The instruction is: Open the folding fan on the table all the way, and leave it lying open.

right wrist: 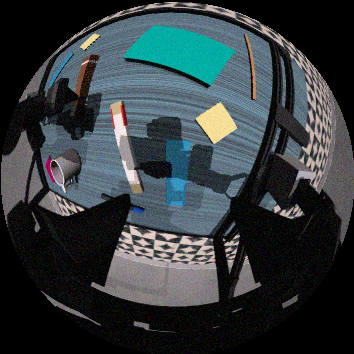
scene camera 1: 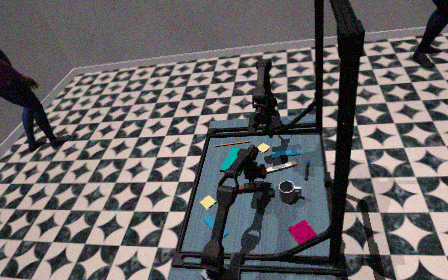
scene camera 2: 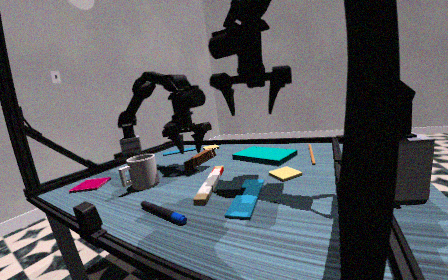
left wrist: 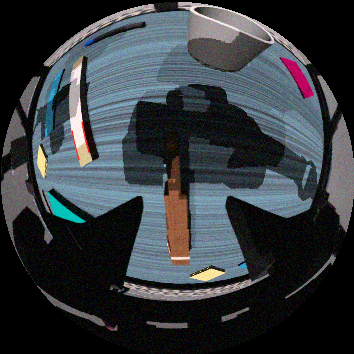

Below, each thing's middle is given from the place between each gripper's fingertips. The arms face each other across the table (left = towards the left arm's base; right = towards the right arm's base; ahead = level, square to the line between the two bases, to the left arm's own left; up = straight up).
I see the red-tipped white stick (left wrist: 84, 146) 5 cm behind my right hand, 11 cm to the left of it and 17 cm below it. From my right hand the other things lie so: teal book (scene camera 2: 273, 156) (21 cm ahead, 9 cm to the left, 16 cm below).
The red-tipped white stick lies 18 cm to the right of my left hand, 10 cm behind it and 4 cm below it. From my left hand the other things lie so: teal book 20 cm to the right, 17 cm ahead, 4 cm below.
